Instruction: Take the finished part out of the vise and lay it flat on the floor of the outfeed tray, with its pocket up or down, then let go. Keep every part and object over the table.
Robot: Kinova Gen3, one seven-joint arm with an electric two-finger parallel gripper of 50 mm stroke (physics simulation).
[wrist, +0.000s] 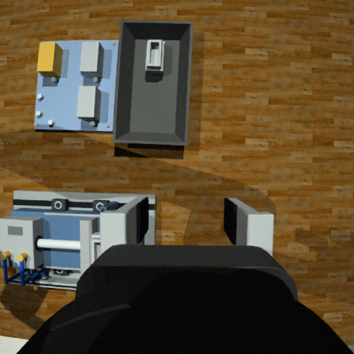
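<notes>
The grey vise [62, 235] is at the lower left, with a blue bed and a white rod leading to a pale jaw. Right of that jaw, a narrow light grey edge [97, 241] shows, possibly the part in the vise; my left finger hides the rest, so I cannot tell its outline. The dark grey outfeed tray [184, 90] is at the upper middle. A light grey part [155, 55] with its pocket up is inside the tray near the far end. My gripper [185, 213] is open and empty, high above the table, right of the vise jaws and below the tray in the view.
A light blue board [65, 107] stands against the tray's left side. It carries a yellow block [49, 59], two grey blocks [91, 57] [87, 102] and several small pegs. Blue hoses with brass fittings [22, 257] stick out at the vise's left end. The wooden table [275, 125] lies beneath.
</notes>
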